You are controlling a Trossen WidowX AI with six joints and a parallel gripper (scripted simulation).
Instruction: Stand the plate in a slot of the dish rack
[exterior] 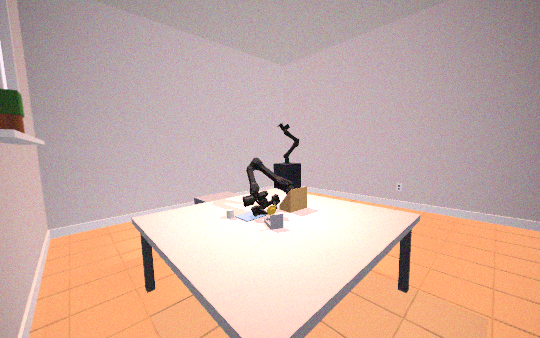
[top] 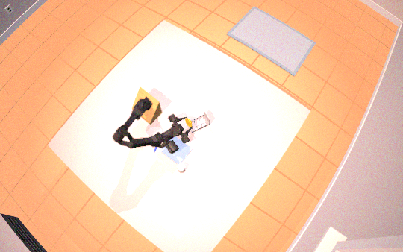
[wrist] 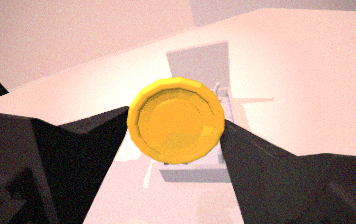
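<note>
Now: the dish rack 40 mm to the left of my gripper tip, 40 mm below it and 30 mm ahead of it. Round my gripper tip: yellow plate 10 mm to the right; light blue mat 170 mm to the right, 60 mm below, 50 mm ahead; blue spoon 230 mm to the right, 60 mm below, 50 mm behind.
</note>
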